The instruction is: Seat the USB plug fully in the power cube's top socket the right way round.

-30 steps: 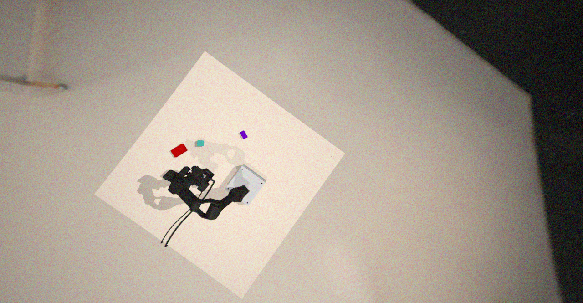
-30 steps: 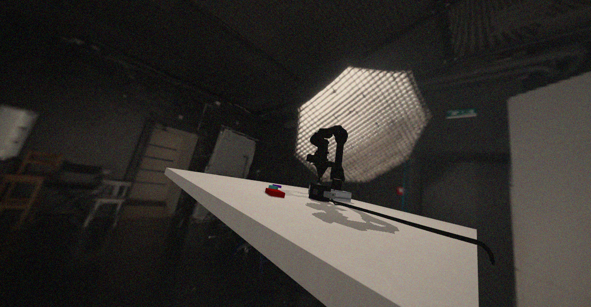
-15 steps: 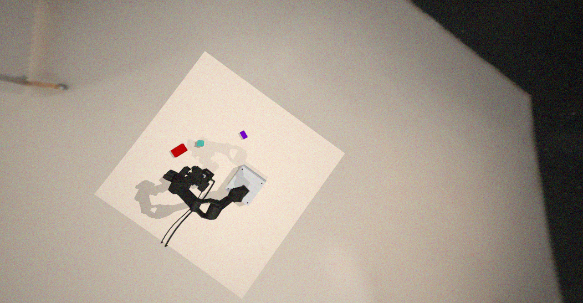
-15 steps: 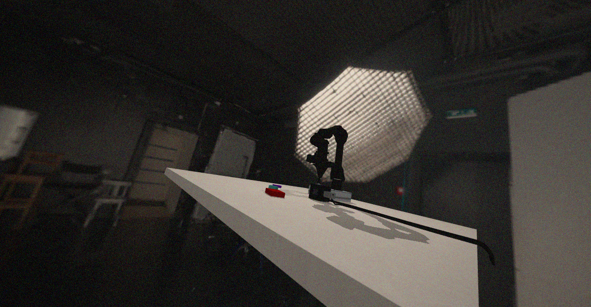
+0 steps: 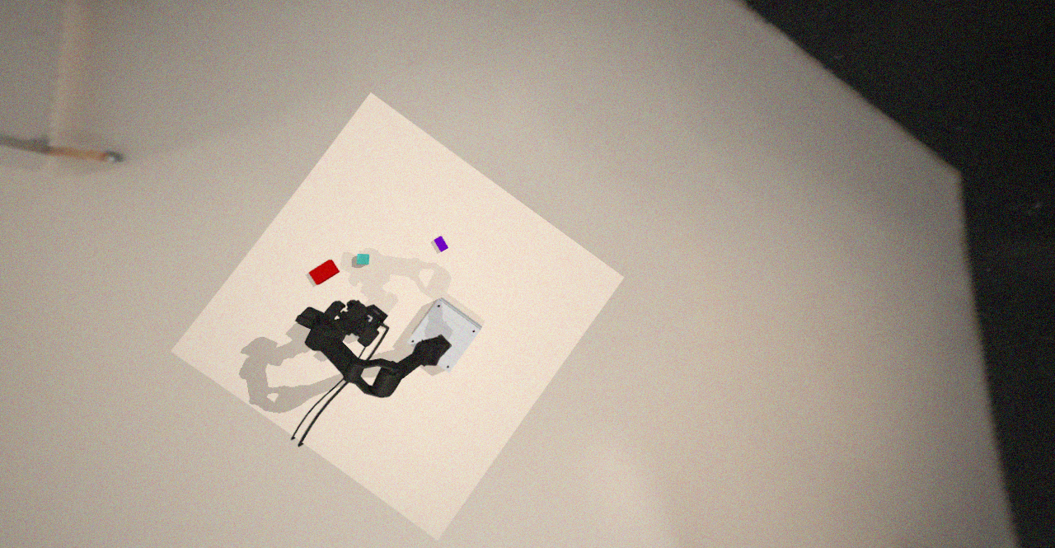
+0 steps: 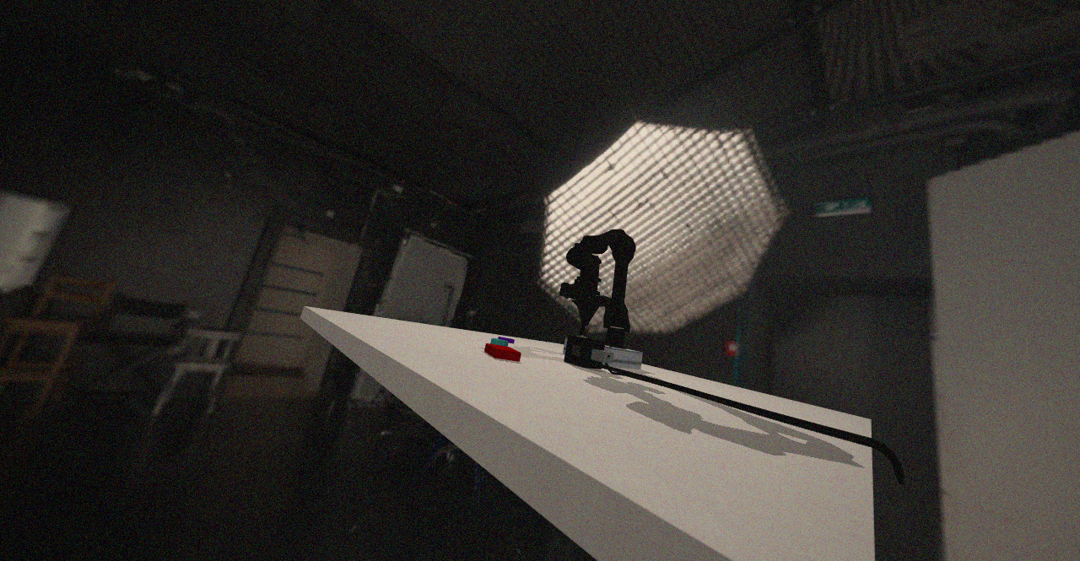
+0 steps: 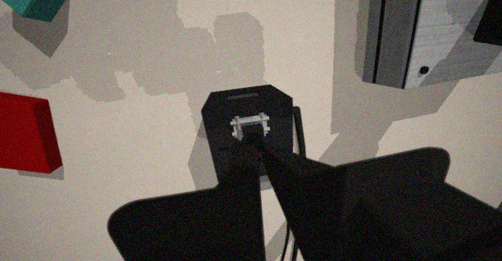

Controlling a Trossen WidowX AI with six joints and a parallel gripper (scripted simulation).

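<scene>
Right now the USB plug is 2 cm below my gripper tip. Also, from my gripper tip: red block (27 cm ahead, 10 cm below, 3 cm to the left); then teal block (20 cm ahead, 12 cm to the right, 10 cm below); then purple block (39 cm to the right, 10 cm below, 3 cm ahead).
</scene>
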